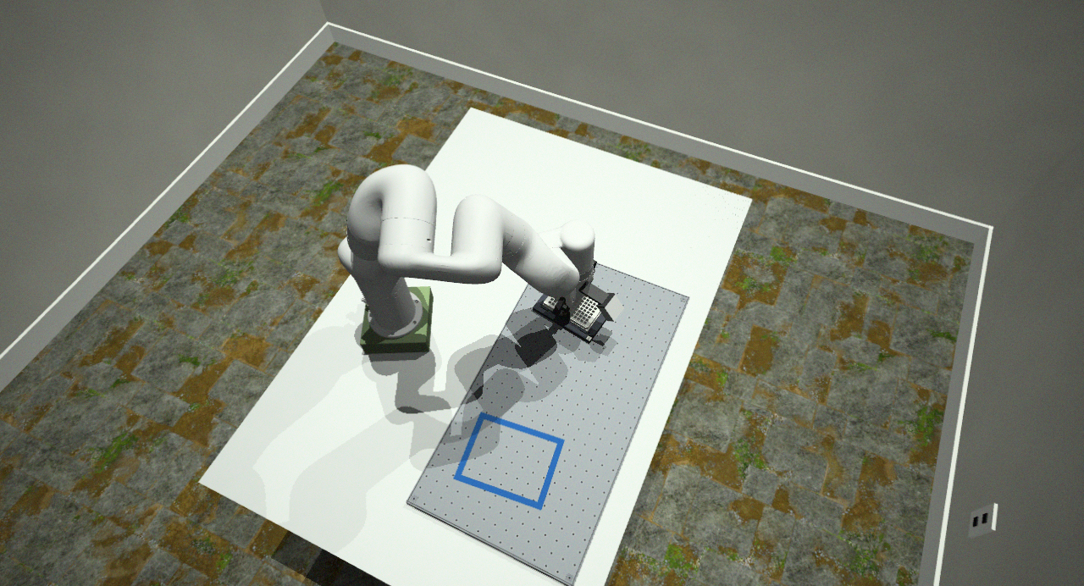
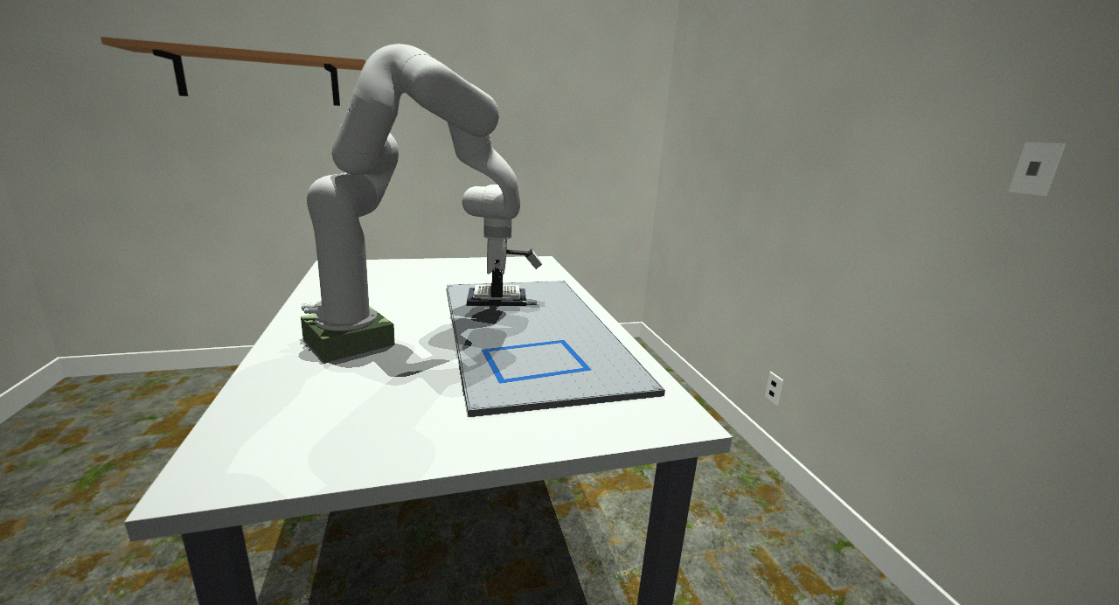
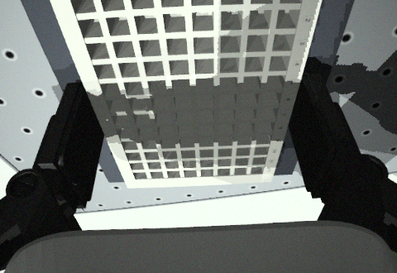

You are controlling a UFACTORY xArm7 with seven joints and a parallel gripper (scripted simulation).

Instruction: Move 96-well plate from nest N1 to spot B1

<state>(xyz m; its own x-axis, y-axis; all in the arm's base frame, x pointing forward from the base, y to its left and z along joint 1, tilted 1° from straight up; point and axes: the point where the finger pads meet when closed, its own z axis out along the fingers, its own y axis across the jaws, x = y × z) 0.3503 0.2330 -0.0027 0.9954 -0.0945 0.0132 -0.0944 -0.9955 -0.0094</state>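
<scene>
My gripper is now 10 mm above the white 96-well plate. From my hand the other things lie so: dark plate nest 20 mm below.
</scene>
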